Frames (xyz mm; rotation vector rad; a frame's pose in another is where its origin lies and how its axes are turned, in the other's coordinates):
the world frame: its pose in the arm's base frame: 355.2 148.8 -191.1 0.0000 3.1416 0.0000
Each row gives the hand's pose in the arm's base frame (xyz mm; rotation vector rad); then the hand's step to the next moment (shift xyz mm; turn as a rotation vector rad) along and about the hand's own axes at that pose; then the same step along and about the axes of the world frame.
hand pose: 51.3 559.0 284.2 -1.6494 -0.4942 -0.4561
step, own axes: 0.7 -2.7 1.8 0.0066 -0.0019 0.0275
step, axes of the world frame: 0.9 2.1 -2.4 -0.0048 0.0279 -0.0017
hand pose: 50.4 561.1 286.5 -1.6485 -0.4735 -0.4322
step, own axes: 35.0 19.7 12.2 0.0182 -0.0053 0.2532
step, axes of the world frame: -40.2 12.0 -0.7 -0.0150 0.2529 0.0175
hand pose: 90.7 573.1 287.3 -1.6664 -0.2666 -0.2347
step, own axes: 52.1 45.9 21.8 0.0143 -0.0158 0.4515
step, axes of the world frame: -63.7 18.8 29.8 -0.0076 0.4509 0.0309
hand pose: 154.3 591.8 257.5 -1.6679 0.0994 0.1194
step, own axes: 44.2 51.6 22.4 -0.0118 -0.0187 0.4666
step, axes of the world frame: -36.3 17.4 59.1 0.0182 0.4660 0.0259
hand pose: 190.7 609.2 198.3 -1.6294 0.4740 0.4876
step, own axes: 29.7 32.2 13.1 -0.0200 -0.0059 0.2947
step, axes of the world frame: -5.7 8.8 44.5 0.0251 0.2940 0.0141
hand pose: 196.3 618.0 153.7 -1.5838 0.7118 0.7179
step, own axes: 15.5 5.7 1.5 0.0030 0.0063 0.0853
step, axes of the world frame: -5.1 0.0 15.8 0.0081 0.0837 0.0159
